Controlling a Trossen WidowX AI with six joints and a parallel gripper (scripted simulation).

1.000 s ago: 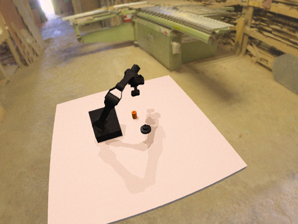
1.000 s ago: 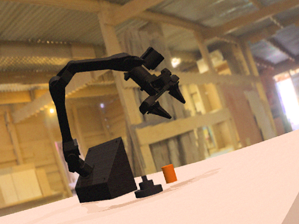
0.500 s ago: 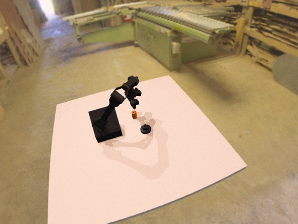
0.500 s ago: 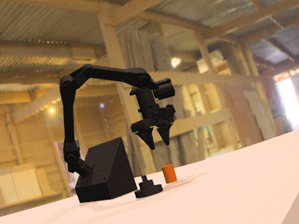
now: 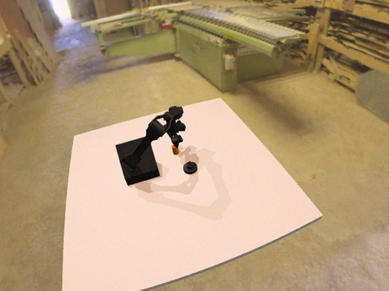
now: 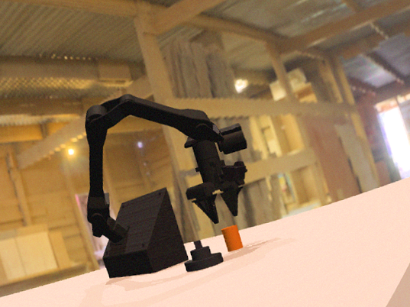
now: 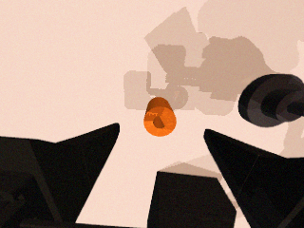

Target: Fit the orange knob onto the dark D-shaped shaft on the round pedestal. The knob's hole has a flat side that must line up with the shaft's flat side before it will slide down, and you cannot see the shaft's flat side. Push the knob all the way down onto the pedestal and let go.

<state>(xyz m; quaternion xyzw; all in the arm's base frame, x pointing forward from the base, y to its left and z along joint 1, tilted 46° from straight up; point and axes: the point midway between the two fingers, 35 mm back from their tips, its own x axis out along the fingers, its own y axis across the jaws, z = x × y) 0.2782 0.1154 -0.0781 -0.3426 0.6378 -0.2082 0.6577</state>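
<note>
Right now the orange knob is 50 mm below my gripper tip. Also, from my gripper tip: pedestal: 170 mm to the right, 50 mm below, 50 mm ahead.
</note>
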